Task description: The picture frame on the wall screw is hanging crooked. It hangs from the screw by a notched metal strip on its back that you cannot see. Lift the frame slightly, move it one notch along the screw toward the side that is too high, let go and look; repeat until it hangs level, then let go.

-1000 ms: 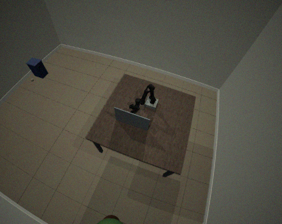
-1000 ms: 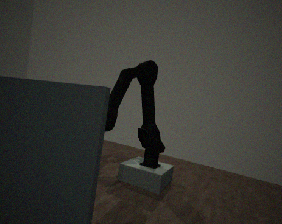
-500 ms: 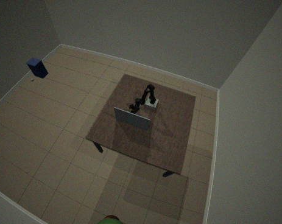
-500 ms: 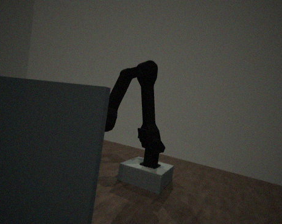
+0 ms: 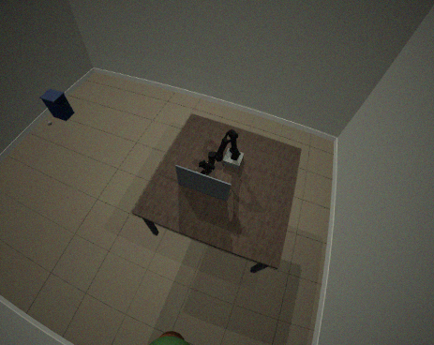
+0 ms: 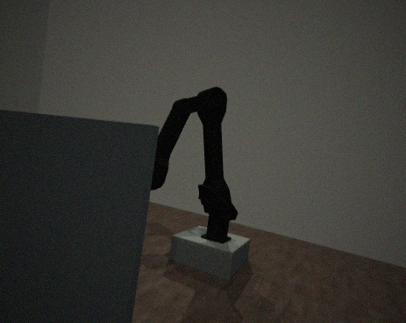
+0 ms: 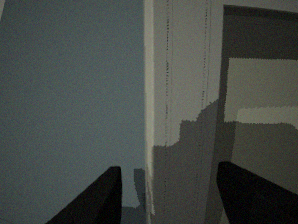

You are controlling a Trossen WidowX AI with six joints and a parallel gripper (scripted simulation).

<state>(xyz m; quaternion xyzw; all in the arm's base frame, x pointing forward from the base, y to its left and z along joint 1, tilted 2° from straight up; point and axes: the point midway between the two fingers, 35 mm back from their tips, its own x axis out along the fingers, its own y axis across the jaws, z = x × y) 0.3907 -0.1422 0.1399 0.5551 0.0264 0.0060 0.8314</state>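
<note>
The grey picture frame lies 50 mm below my gripper tip, 20 mm to the right of it and 10 mm ahead of it. Also, from my gripper tip: blue-grey wall panel (60 mm below, 20 mm ahead).
</note>
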